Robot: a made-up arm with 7 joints.
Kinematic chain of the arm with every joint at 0, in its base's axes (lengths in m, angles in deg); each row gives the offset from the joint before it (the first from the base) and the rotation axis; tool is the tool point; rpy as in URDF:
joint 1: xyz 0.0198 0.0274 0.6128 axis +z
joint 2: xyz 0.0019 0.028 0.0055 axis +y
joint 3: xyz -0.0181 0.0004 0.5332 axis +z
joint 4: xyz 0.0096 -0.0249 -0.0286 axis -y
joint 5: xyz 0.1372 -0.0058 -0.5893 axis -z
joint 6: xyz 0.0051 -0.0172 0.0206 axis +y
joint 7: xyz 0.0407 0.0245 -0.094 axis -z
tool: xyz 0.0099 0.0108 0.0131 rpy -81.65 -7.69 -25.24
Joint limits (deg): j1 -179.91..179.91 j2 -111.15..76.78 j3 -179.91..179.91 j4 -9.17..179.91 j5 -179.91..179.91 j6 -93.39..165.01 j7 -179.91..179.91
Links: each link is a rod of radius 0.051 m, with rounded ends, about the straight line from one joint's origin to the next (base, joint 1, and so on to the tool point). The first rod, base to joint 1, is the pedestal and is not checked.
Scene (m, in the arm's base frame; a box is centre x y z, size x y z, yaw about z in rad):
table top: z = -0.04
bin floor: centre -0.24 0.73 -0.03 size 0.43 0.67 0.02 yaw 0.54
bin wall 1: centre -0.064 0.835 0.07 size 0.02 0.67 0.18 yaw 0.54
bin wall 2: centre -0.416 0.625 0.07 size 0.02 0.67 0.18 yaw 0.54
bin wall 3: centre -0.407 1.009 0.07 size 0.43 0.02 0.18 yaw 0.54
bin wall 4: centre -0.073 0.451 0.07 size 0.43 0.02 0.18 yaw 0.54
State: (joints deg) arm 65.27 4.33 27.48 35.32 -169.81 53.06 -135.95
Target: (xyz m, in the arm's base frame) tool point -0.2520 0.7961 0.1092
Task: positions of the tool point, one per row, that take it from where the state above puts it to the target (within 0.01 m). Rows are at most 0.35 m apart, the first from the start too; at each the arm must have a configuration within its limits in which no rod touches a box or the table.
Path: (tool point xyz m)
1: -0.0209 0.5753 0.8462
2: -0.1008 0.5580 0.9857
3: -0.2292 0.5420 1.0492
4: -0.3740 0.5617 1.0125
5: -0.4838 0.6287 0.8735
6: -0.5100 0.7218 0.6516
7: -0.4283 0.7950 0.3824
8: -0.2520 0.7961 0.1092

